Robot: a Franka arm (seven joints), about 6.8 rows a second.
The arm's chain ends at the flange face. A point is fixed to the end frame.
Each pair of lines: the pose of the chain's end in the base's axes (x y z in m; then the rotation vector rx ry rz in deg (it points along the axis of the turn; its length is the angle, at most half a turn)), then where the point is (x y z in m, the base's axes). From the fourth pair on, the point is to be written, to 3 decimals.
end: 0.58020 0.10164 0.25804 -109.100 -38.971 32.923
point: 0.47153 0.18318 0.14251
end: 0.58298 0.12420 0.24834 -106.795 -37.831 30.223
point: 0.47755 0.21521 0.13695
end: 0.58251 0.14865 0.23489 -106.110 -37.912 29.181
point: 0.47850 0.24226 0.12432
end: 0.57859 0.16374 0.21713 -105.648 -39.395 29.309
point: 0.474 0.256 0.106
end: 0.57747 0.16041 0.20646 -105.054 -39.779 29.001
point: 0.473 0.254 0.096
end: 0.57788 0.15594 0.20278 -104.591 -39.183 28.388
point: 0.474 0.252 0.094
